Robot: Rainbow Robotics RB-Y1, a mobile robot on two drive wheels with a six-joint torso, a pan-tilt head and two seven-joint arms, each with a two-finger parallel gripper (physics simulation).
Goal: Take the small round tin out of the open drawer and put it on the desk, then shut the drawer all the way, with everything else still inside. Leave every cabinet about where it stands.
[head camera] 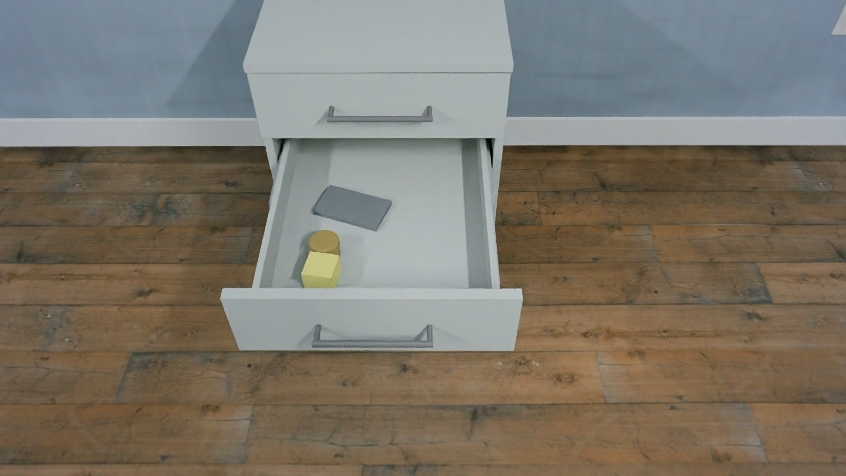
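Places are measured from the robot's base along level axes (x ahead, y left, z up), in centimetres.
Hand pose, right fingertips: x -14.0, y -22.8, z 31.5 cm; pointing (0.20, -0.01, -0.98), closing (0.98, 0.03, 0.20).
Observation:
Things, the pixels of their top centre, and the offset from my right fingertips. "*": a spot on its surface instead. Level surfaces: height alone.
- small round tin at its top centre: [323, 240] dz +11.1, dx +75.4, dy +35.3 cm
- yellow block at its top centre: [320, 264] dz +11.4, dx +70.1, dy +35.6 cm
- flat grey slab at its top centre: [352, 205] dz +8.6, dx +85.8, dy +31.1 cm
- grey bar handle at a spot on its surface: [372, 343] * dz +12.3, dx +54.4, dy +27.5 cm
- wooden floor at its surface level: dz -31.4 cm
The small round tin [324, 241], gold-brown with a flat round lid, stands upright in the front left part of the open drawer [414, 254]. A yellow block [321, 269] is right in front of it and hides its lower front. A flat grey slab [353, 207] lies behind the tin, a little to the right. The drawer is pulled far out, with a grey bar handle [372, 343] on its front. The desk does not show in the head camera view. Neither of my grippers is in view.
The white cabinet [378, 35] stands near the blue wall [118, 53]; its upper drawer [378, 88] is shut and has a bar handle. The open drawer's front [266, 319] juts out over the wooden floor [680, 367]. A white baseboard [650, 130] runs along the wall.

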